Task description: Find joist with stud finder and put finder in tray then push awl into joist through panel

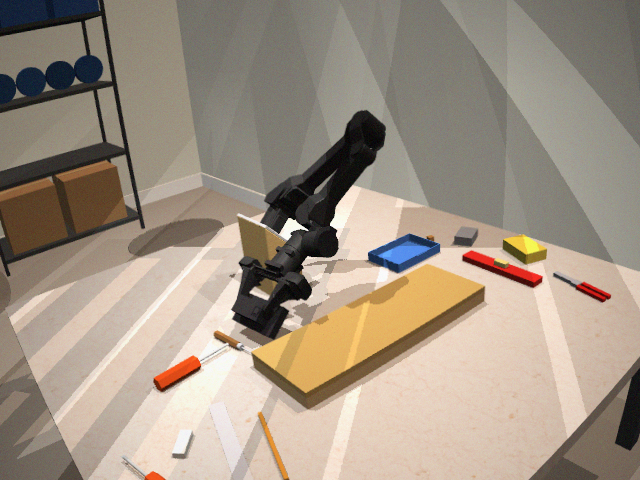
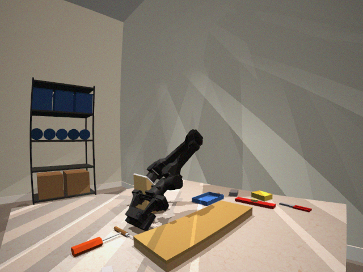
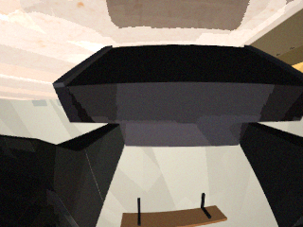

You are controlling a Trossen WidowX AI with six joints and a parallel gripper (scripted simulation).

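The awl is 1 cm ahead of my gripper tip, 5 cm to the right of it and 8 cm below it. The rest, counted from my gripper tip: stud finder 1 cm ahead, 1 cm below; pencil 32 cm ahead, 12 cm to the right, 8 cm below; ruler 31 cm ahead, 18 cm to the right, 8 cm below.
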